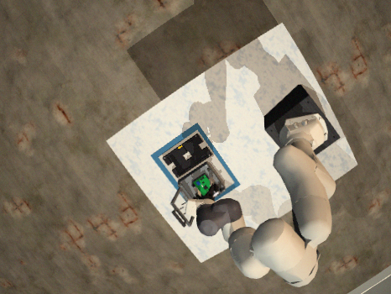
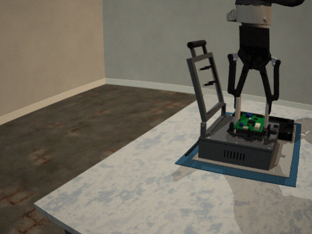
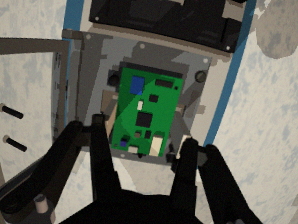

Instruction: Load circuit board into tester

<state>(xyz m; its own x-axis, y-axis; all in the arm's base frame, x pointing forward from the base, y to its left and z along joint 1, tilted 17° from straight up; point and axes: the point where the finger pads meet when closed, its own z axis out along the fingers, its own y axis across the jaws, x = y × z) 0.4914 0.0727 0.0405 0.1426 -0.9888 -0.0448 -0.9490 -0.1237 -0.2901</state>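
Right now my hand is 2 cm above the green circuit board. Also, from my hand: tester nest: 1 cm ahead, 1 cm to the left, 4 cm below; tester lid: 12 cm ahead, 2 cm to the left, 8 cm above.
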